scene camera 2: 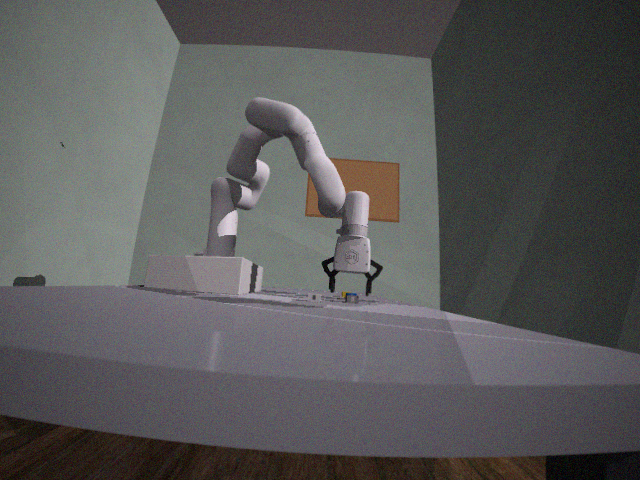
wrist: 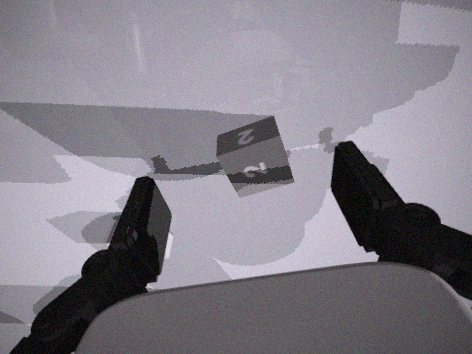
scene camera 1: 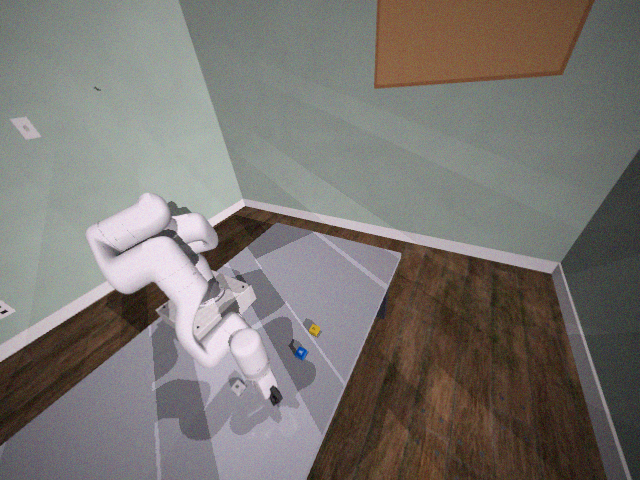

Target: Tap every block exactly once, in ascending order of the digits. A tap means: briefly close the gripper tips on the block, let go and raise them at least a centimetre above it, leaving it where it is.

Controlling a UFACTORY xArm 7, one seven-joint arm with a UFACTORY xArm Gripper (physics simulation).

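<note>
The grey block (wrist: 255, 156) (scene camera 2: 351, 299) with a white digit 2 stands on the table, turned a little. In the wrist view it lies between the lines of the two fingers, beyond their tips. My gripper (scene camera 1: 276, 397) (scene camera 2: 350, 292) (wrist: 245, 180) is open and empty, pointing down a little above this block, which the gripper hides in scene camera 1. A white block (scene camera 1: 237, 386) (scene camera 2: 314, 297) with a small dark mark stands to one side. A blue block (scene camera 1: 300, 352) and a yellow block (scene camera 1: 314, 329) (scene camera 2: 344, 293) stand farther off; their digits are too small to read.
The white base block (scene camera 1: 242, 299) (scene camera 2: 196, 273) carries the arm at one side of the grey table (scene camera 1: 356, 268) (scene camera 2: 258, 413). The table's long edge drops to the wooden floor (scene camera 1: 465, 361). Shadows of the arm fall across the table.
</note>
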